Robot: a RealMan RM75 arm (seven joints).
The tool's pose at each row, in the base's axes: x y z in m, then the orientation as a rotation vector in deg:
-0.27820, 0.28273, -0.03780, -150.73, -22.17, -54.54
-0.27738, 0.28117, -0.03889, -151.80, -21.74, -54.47
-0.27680, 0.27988, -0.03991, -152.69, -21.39, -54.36
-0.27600, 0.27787, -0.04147, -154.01, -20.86, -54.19
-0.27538, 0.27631, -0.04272, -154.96, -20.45, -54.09
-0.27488, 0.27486, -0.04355, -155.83, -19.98, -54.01
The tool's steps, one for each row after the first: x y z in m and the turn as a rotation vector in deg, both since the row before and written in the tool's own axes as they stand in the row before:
-0.00033, 0.00193, 0.00067, -0.97, -0.36, 0.11
-0.00042, 0.00158, 0.00061, -0.79, -0.33, 0.09
-0.00070, 0.00241, 0.00091, -1.17, -0.49, 0.14
-0.00056, 0.00186, 0.00078, -0.85, -0.33, 0.11
-0.00036, 0.00164, 0.00046, -0.80, -0.29, 0.16

